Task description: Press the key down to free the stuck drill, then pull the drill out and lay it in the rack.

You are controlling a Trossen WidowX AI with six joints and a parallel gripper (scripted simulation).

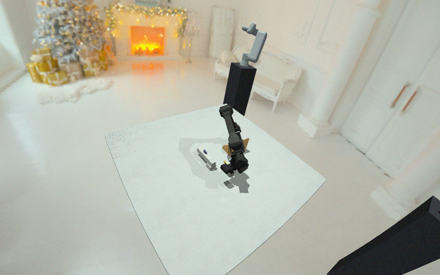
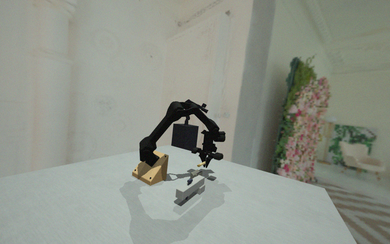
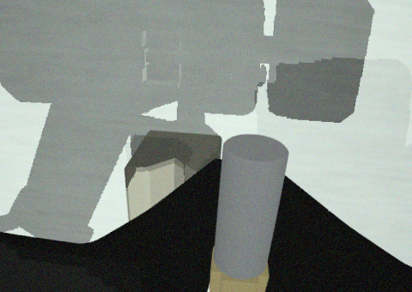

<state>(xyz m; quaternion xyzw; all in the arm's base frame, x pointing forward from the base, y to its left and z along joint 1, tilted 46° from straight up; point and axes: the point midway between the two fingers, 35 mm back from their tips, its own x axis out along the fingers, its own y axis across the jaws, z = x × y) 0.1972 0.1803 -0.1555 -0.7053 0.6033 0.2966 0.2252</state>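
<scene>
Now: the drill 40 mm to the right of my gripper tip, 30 mm above it and 10 mm ahead of it. From my gripper tip the other things lie so: dark blue key (230 mm to the right, 80 mm ahead, 10 mm below); grey grooved rack (50 mm to the right, 40 mm below, 20 mm behind); grey housing (210 mm to the right, 80 mm ahead, 20 mm below).
</scene>
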